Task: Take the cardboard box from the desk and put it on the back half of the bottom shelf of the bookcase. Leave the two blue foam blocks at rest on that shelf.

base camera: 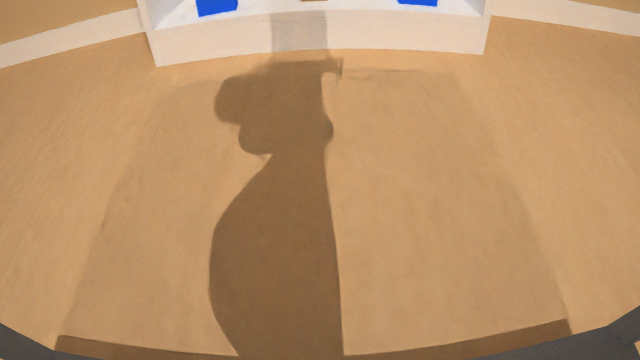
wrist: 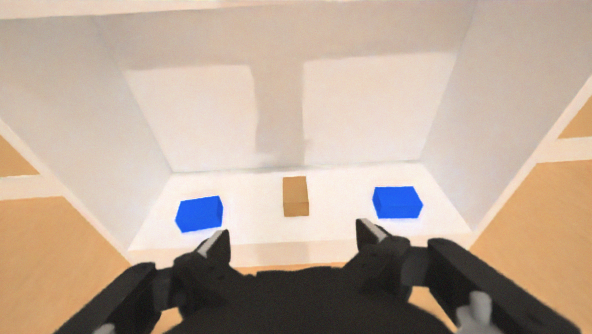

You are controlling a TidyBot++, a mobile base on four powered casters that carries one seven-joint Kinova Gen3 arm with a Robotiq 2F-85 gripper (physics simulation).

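Frame: origin at the arm's base, x ahead, y left, z up, level; millimetres.
Seen in the pictures: gripper, fingertip midpoint: (wrist: 293, 237).
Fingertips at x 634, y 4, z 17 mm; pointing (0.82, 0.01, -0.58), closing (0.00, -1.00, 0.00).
Observation:
Pixels of each thing's top centre, then the offset from my fingertips to it. Level surfaces: height alone.
- cardboard box, middle of its top: (wrist: 294, 188) 311 mm ahead, 5 mm right, 264 mm down
- white bottom shelf, its level: 314 mm down
- left blue foam block, middle of its top: (wrist: 197, 207) 280 mm ahead, 224 mm left, 269 mm down
- right blue foam block, middle of its top: (wrist: 398, 195) 268 mm ahead, 244 mm right, 269 mm down
- wooden floor, its level: 414 mm down
The cardboard box (base camera: 314, 0) (wrist: 295, 196) stands upright on the white bottom shelf (base camera: 350, 5) (wrist: 255, 222), between the two foam blocks and apart from both. A strip of shelf shows behind it; I cannot tell exactly if all of it lies in the back half. The left blue foam block (base camera: 216, 6) (wrist: 200, 214) and the right blue foam block (base camera: 418, 2) (wrist: 397, 202) lie flat on that shelf, one near each side. My gripper (wrist: 293, 237) is open and empty, outside and above the shelf, facing down into it. It does not show in the base view.
The bookcase (base camera: 400, 34) (wrist: 50, 75) has side panels left and right and a back panel behind the shelf. A shelf edge (wrist: 200, 8) runs across the top of the wrist view. A dark arm shadow falls on the wooden floor (base camera: 425, 200) in front. White baseboards (base camera: 75, 38) run on both sides.

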